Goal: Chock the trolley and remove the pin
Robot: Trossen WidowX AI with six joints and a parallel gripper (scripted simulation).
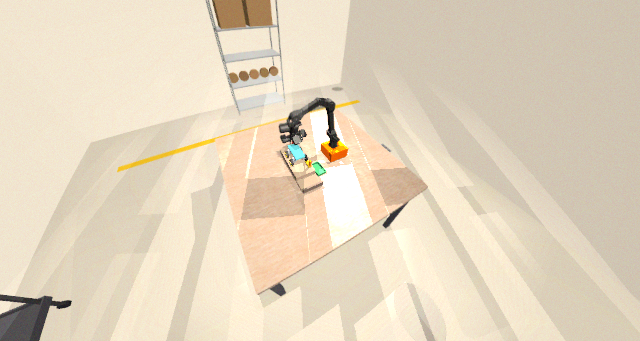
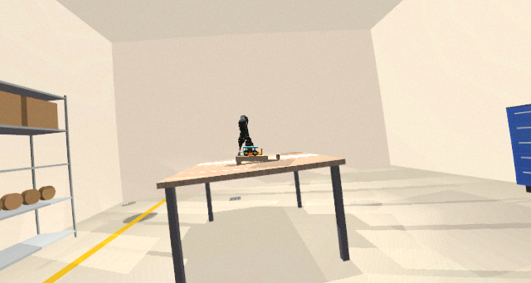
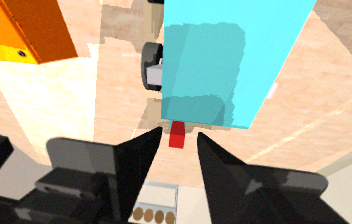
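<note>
Right now my gripper tip is 10 mm to the left of the red-headed stop pin and 20 mm above it. From my gripper tip the other things lie so: yellow chock (10 mm behind, 190 mm to the left, 70 mm below); green tray (80 mm behind, 220 mm to the left, 160 mm below); blue trolley (30 mm ahead, 90 mm to the left, 40 mm below).
</note>
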